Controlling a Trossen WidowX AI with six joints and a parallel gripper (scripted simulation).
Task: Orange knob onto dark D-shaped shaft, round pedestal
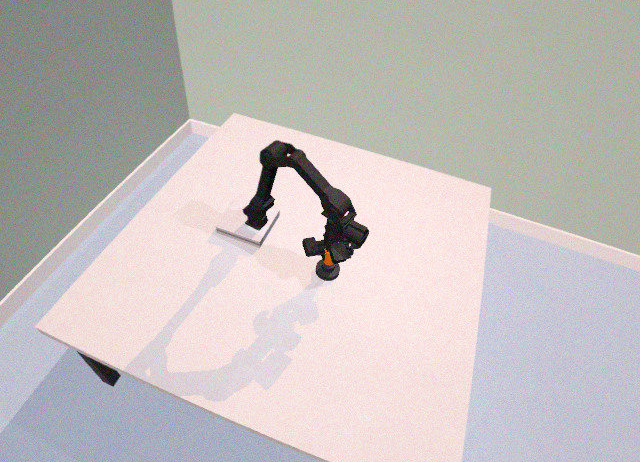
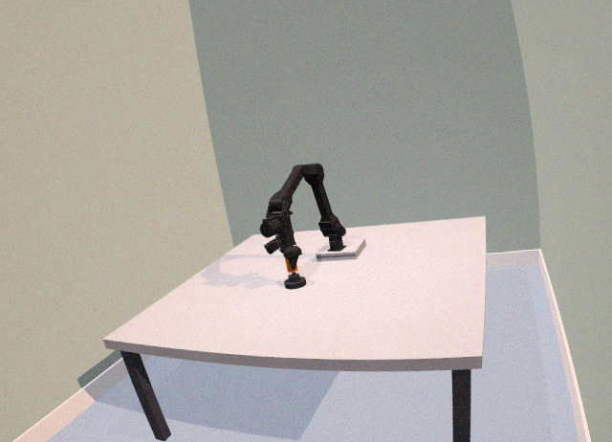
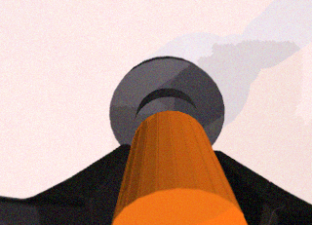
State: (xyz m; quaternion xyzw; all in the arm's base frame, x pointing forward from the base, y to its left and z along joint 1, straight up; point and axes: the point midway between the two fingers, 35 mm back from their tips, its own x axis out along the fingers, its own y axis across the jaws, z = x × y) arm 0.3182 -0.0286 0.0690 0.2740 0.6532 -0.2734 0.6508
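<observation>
Now: gripper tip 2 cm below the orange knob. Also, from my gripper tip: round pedestal (4 cm below).
</observation>
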